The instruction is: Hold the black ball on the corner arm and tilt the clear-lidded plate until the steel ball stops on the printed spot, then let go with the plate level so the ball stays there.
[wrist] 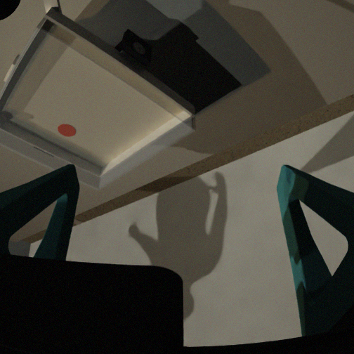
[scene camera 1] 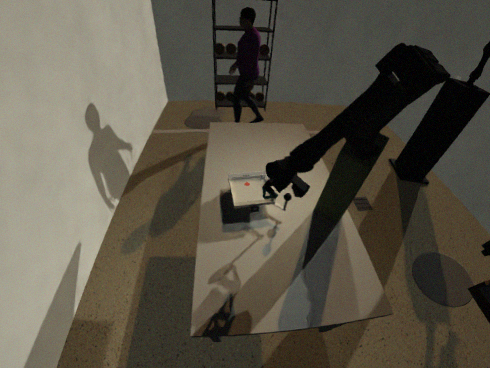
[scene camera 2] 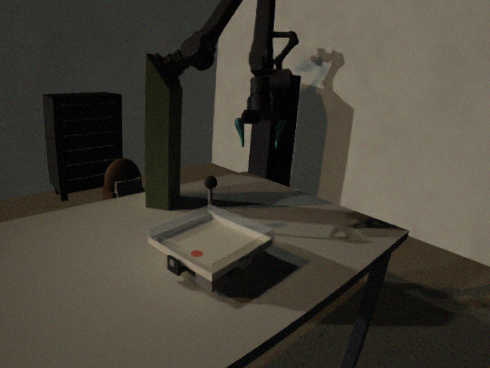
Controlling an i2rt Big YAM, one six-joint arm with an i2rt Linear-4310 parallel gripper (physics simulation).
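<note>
The clear-lidded plate (scene camera 1: 240,196) (scene camera 2: 215,237) (wrist: 107,95) stands raised on its mount above the table, with a red printed spot (scene camera 1: 247,184) (scene camera 2: 197,253) (wrist: 67,130) on its floor. The black ball (scene camera 1: 287,197) (scene camera 2: 210,182) stands upright on the corner arm; a dark round edge at the top left of the wrist view looks like part of it. A small grey round shape in the plate's left corner in the wrist view may be the steel ball (wrist: 6,116). My gripper (scene camera 2: 259,145) (wrist: 177,175) is open and empty, higher than the black ball and apart from it.
The green post (scene camera 2: 162,145) carrying the arm stands on the table (scene camera 1: 250,150) (scene camera 2: 75,280) behind the corner arm. A person (scene camera 1: 248,52) walks by the shelf rack (scene camera 1: 214,60) beyond the table. A dark cabinet (scene camera 2: 90,145) stands farther back.
</note>
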